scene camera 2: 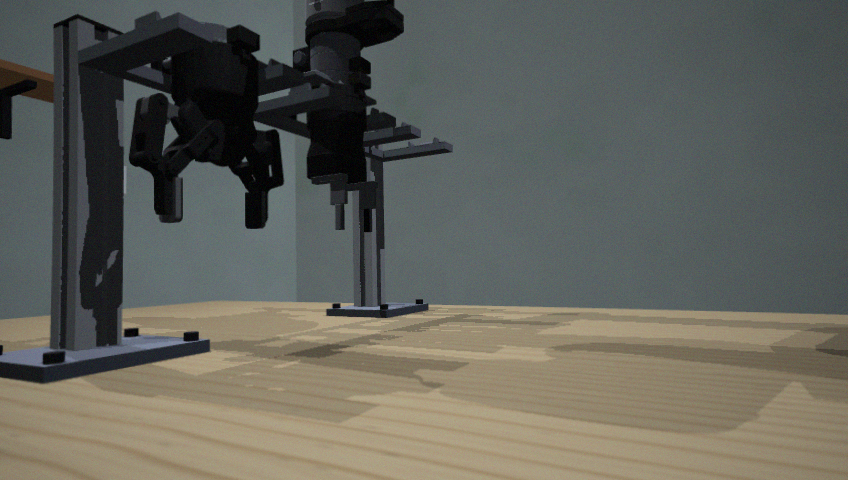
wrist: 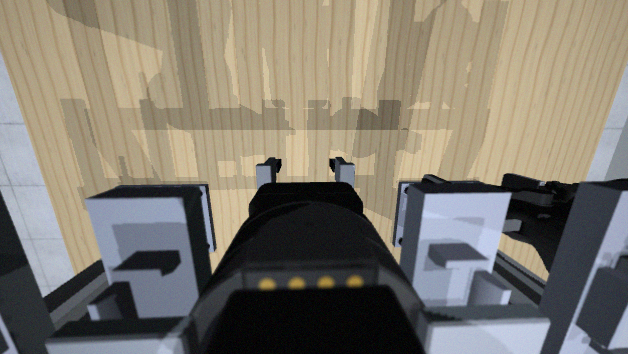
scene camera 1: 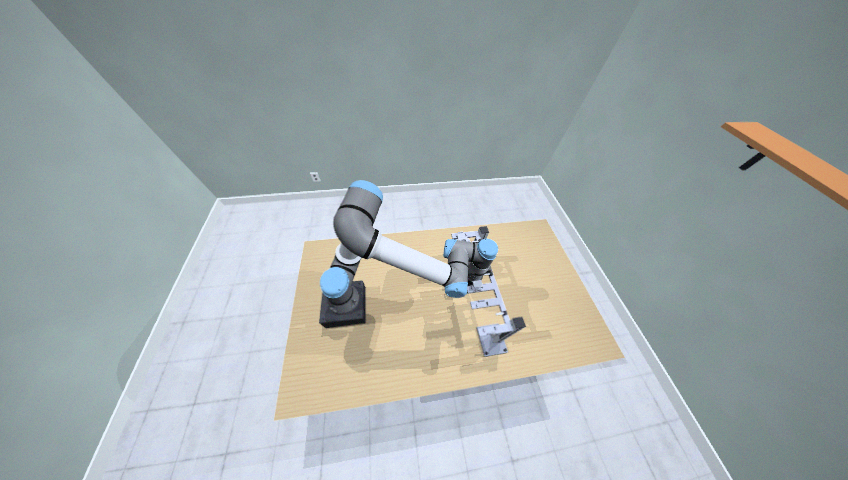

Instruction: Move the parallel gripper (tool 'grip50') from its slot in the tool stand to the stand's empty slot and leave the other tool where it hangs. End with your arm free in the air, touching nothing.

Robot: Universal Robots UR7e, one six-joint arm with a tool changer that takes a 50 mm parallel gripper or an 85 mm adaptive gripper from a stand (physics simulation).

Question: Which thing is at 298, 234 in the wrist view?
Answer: A parallel gripper.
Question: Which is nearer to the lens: the parallel gripper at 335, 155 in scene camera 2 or the adaptive gripper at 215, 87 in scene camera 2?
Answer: The adaptive gripper.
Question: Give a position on a tool stand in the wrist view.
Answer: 449, 233
